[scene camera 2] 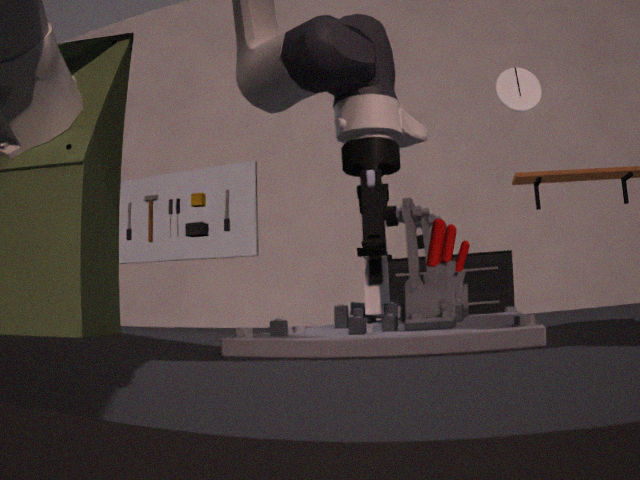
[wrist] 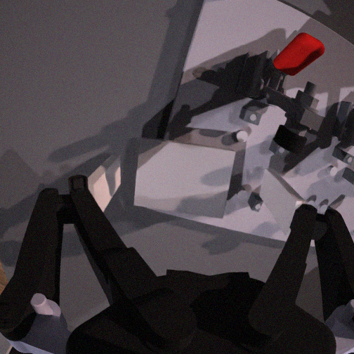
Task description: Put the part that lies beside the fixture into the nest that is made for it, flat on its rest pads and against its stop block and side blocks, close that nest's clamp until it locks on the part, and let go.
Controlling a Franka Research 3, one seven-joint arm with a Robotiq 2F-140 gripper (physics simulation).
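Observation:
The part, a flat pale grey rectangular block (wrist: 184, 177), lies at the left edge of the fixture in the wrist view; I cannot make it out in scene camera 2. The fixture (scene camera 2: 382, 343) (wrist: 235, 20) is a pale plate with dark blocks, round pins and toggle clamps. One clamp's red handle (wrist: 299, 54) and black pressure tip (wrist: 290, 139) show above the part's right side. In scene camera 2 the clamp arms stand raised. My gripper (scene camera 2: 374, 304) (wrist: 192, 175) is open and empty, low at the fixture, with one pad left of the part and the other to its right.
Several small grey blocks (scene camera 2: 357, 322) rise from the fixture near the fingertips. Upright clamps with red handles (scene camera 2: 436, 242) stand right beside the gripper in scene camera 2. A green cabinet (scene camera 2: 43, 248) and a tool board (scene camera 2: 240, 206) are behind.

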